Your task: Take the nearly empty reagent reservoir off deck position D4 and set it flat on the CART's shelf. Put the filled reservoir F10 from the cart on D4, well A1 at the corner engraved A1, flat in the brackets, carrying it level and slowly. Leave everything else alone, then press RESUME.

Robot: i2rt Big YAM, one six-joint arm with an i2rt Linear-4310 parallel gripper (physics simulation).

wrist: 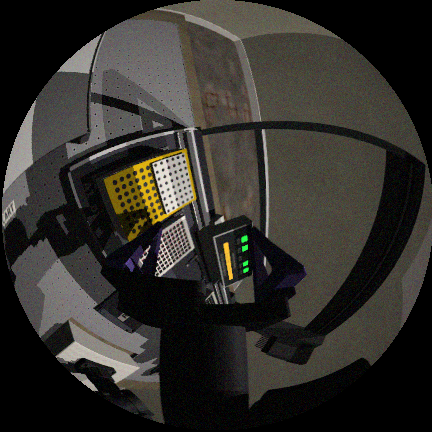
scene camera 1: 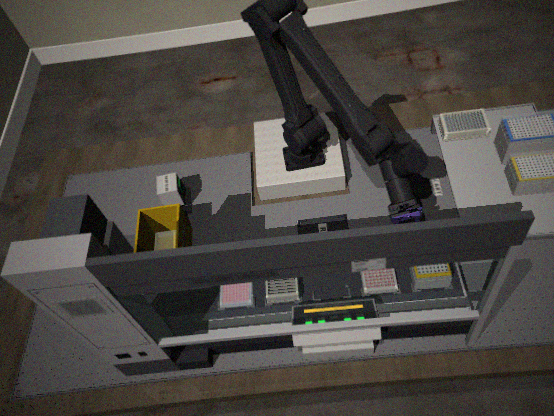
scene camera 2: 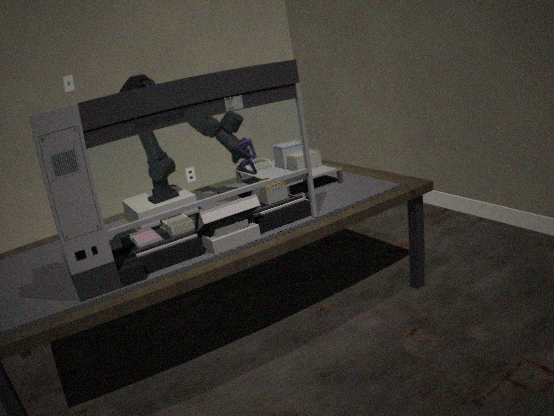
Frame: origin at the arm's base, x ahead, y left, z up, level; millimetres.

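Seen in the pictures: gripper, between the fingertips: (wrist: pixel 205 227) (scene camera 2: pixel 255 166); arm's base, origin of its link: (wrist: pixel 93 367) (scene camera 1: pixel 303 157).
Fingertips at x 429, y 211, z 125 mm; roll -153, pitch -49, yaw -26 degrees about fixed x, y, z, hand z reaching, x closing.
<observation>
Offsets run from my fingertips to a thing's top centre. "pt": to the spot under its first point.
The D4 reservoir {dx -9, dy -87, dz -119 mm} (scene camera 1: pixel 379 281) (wrist: pixel 176 247), a white grid with pinkish cells, sits flat on the deck; its label is unreadable. The left finger covers part of it in the wrist view. A cream-framed reservoir {dx -420, dy +270, dz -94 mm} (scene camera 1: pixel 464 124) (scene camera 2: pixel 265 163) with grey cells lies on the cart's shelf {pt dx -285, dy +196, dz -126 mm} (scene camera 1: pixel 452 167) (scene camera 2: pixel 277 173); its marking is unreadable. My gripper (scene camera 2: pixel 255 163) (wrist: pixel 205 227) is open and empty, above and behind the deck's right part, apart from both reservoirs. In scene camera 1 the beam hides its fingertips. The control panel (scene camera 1: pixel 334 312) (wrist: pixel 233 257) shows an orange bar and green fields; I cannot read RESUME.
A yellow tip rack (scene camera 1: pixel 432 276) (wrist: pixel 150 192) sits right of D4. A pink plate (scene camera 1: pixel 236 295) and a trough block {dx -31, dy -334, dz -102 mm} (scene camera 1: pixel 282 290) sit left. The overhead beam {pt dx +169, dy -251, dz +366 mm} (scene camera 1: pixel 310 239) (scene camera 2: pixel 190 102) spans the deck. Two tip boxes {dx -297, dy +392, dz -22 mm} (scene camera 1: pixel 530 127) {dx -189, dy +380, dz -55 mm} (scene camera 1: pixel 535 167) stand on the cart. A yellow bin {dx -208, dy -648, dz -51 mm} (scene camera 1: pixel 185 227) stands left.
</observation>
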